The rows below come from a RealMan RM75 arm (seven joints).
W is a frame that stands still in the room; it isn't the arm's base.
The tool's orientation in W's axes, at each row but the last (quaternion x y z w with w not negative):
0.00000, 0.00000, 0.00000, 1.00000
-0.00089, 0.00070, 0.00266, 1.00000
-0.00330, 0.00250, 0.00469, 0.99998
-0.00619, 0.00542, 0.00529, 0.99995
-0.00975, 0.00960, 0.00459, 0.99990
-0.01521, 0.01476, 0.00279, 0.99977
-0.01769, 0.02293, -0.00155, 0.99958
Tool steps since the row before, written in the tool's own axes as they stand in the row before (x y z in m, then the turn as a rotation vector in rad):
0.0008, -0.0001, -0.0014, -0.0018, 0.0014, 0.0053
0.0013, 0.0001, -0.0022, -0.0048, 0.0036, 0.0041
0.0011, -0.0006, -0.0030, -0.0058, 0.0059, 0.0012
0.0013, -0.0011, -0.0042, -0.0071, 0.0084, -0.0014
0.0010, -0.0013, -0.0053, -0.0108, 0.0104, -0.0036
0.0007, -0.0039, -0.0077, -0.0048, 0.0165, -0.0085
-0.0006, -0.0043, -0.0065, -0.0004, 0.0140, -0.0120
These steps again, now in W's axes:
0.0008, -0.0001, -0.0014, -0.0018, 0.0014, 0.0053
0.0013, 0.0001, -0.0022, -0.0048, 0.0036, 0.0041
0.0011, -0.0006, -0.0030, -0.0058, 0.0059, 0.0012
0.0013, -0.0011, -0.0042, -0.0072, 0.0083, -0.0014
0.0009, -0.0014, -0.0053, -0.0110, 0.0102, -0.0036
0.0005, -0.0041, -0.0076, -0.0051, 0.0162, -0.0089
-0.0009, -0.0045, -0.0063, -0.0009, 0.0136, -0.0125

